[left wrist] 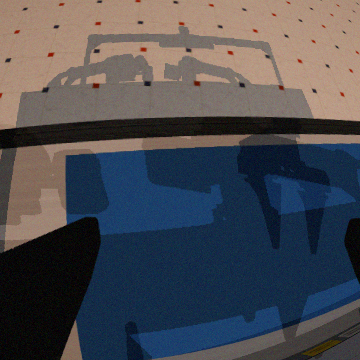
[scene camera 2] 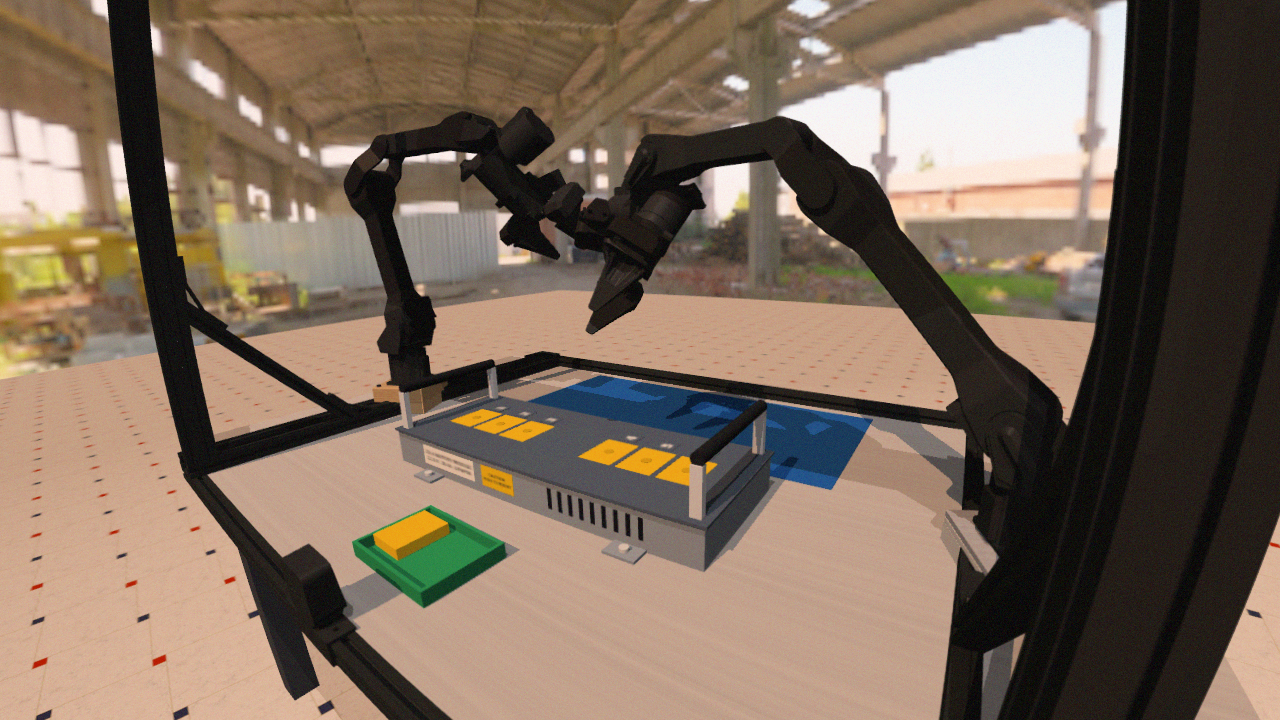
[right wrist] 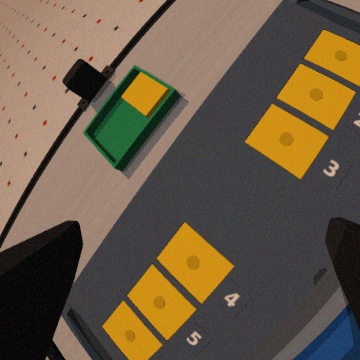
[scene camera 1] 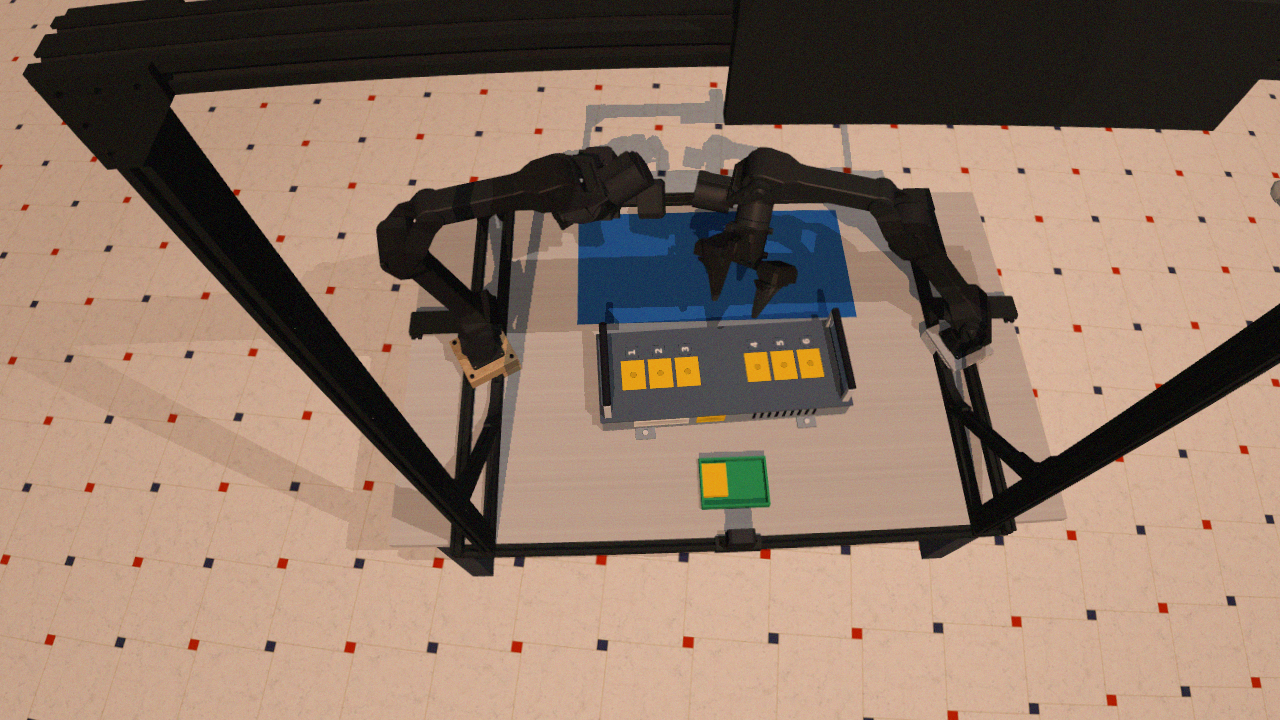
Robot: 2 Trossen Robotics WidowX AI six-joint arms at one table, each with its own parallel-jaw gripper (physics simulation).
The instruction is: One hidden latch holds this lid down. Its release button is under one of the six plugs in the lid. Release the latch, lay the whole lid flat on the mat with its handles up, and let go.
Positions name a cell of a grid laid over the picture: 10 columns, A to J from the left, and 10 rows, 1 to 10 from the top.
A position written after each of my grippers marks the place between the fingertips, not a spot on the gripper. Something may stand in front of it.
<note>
My left gripper (scene camera 2: E4) is open, with nothing in its grasp. My right gripper (scene camera 2: E5) is open and holds nothing. A yellow plug (scene camera 2: D8) sits on a green tray (scene camera 2: D9). I also see a blue mat (scene camera 1: E4).
The yellow plug also shows in the right wrist view (right wrist: E3) and in scene camera 1 (scene camera 1: F7). My left gripper shows as well in the left wrist view (left wrist: G7) and in scene camera 1 (scene camera 1: E3). My right gripper also shows in the right wrist view (right wrist: F7) and in scene camera 1 (scene camera 1: F5). The left wrist view does not show the yellow plug: it is out of frame.
</note>
